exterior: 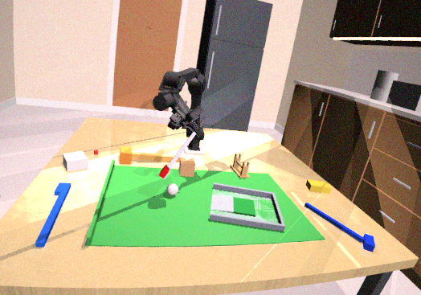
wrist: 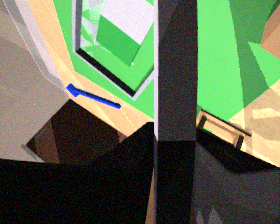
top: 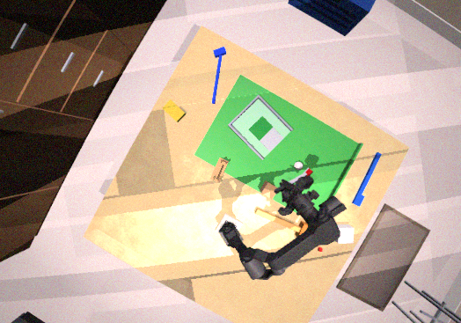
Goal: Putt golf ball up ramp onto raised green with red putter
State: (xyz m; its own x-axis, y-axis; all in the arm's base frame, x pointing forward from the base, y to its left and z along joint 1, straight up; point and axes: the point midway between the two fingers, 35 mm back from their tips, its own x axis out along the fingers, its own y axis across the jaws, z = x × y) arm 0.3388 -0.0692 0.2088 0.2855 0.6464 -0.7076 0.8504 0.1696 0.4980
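Now: the wooden cube 170 mm below my gripper tip, 70 mm behind it and 20 mm to the right of it. Round my gripper tip: green mat: 200 mm below, 130 mm ahead, 20 mm to the left; then white golf ball: 170 mm below, 110 mm ahead, 100 mm to the right; then wooden stand: 240 mm to the left, 160 mm below, 110 mm behind.
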